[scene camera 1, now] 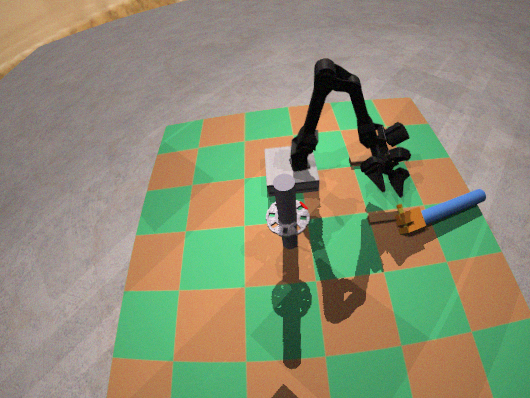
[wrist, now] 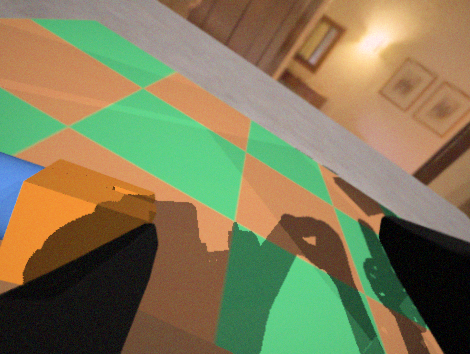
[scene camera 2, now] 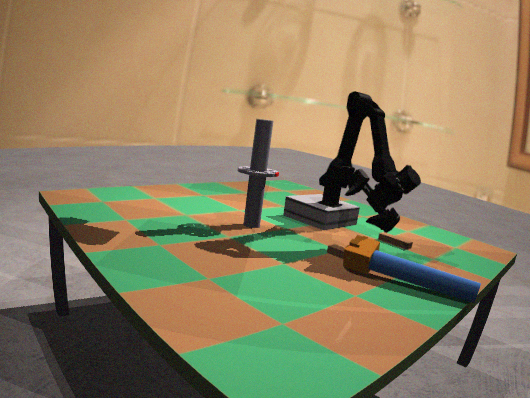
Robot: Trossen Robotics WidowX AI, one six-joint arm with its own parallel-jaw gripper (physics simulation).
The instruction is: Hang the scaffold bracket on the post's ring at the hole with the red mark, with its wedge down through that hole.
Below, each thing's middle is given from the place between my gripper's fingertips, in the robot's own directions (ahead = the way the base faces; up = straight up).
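The grey post (scene camera 2: 263,130) is 330 mm to the right of my hand and 20 mm above it, and then there's the scaffold bracket (scene camera 2: 364,254), which sits 100 mm below my hand, 220 mm to the left of it and 60 mm ahead.
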